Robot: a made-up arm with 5 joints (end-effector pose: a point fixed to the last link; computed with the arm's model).
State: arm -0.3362 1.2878 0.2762 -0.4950 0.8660
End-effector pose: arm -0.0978 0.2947 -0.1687 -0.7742 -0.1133 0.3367 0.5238
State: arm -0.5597 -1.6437 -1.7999 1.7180 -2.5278
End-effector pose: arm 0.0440 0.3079 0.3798 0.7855 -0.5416 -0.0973 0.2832
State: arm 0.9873 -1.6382 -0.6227 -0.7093 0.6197
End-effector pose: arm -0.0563 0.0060 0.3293 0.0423 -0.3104 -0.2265 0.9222
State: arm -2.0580 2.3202 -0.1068 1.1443 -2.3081
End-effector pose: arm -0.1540 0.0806 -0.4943 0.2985 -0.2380 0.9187 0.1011
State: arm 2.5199 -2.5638 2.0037 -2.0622 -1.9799
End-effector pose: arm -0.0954 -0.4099 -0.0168 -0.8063 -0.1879 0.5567 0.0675
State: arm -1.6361 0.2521 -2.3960 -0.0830 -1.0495
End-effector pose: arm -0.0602 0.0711 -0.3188 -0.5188 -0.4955 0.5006 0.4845
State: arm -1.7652 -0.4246 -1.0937 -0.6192 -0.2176
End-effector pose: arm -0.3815 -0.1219 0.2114 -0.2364 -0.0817 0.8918 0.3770
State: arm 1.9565 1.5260 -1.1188 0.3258 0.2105
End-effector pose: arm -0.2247 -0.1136 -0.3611 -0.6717 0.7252 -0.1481 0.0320
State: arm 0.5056 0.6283 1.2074 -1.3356 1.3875
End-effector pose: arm 0.1509 0.0873 0.0776 -0.4279 -0.4218 0.1518 0.7848
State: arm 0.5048 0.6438 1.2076 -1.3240 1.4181
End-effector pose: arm 0.1553 0.0865 0.0751 -0.4448 -0.4163 0.1468 0.7793
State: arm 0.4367 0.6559 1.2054 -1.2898 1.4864
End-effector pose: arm 0.1581 0.0954 0.0731 -0.4631 -0.4213 0.1537 0.7645
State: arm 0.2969 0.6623 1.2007 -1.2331 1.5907
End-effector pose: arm 0.1561 0.1145 0.0726 -0.4800 -0.4395 0.1729 0.7392
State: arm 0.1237 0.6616 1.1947 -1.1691 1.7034
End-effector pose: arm 0.1470 0.1371 0.0742 -0.4904 -0.4669 0.1979 0.7088
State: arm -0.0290 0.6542 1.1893 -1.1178 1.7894
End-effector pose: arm 0.1336 0.1555 0.0772 -0.4904 -0.4938 0.2206 0.6834
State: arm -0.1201 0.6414 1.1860 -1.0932 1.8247
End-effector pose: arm 0.1222 0.1658 0.0800 -0.4804 -0.5113 0.2365 0.6722
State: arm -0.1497 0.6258 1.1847 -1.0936 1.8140
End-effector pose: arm 0.1153 0.1696 0.0820 -0.4641 -0.5182 0.2461 0.6749
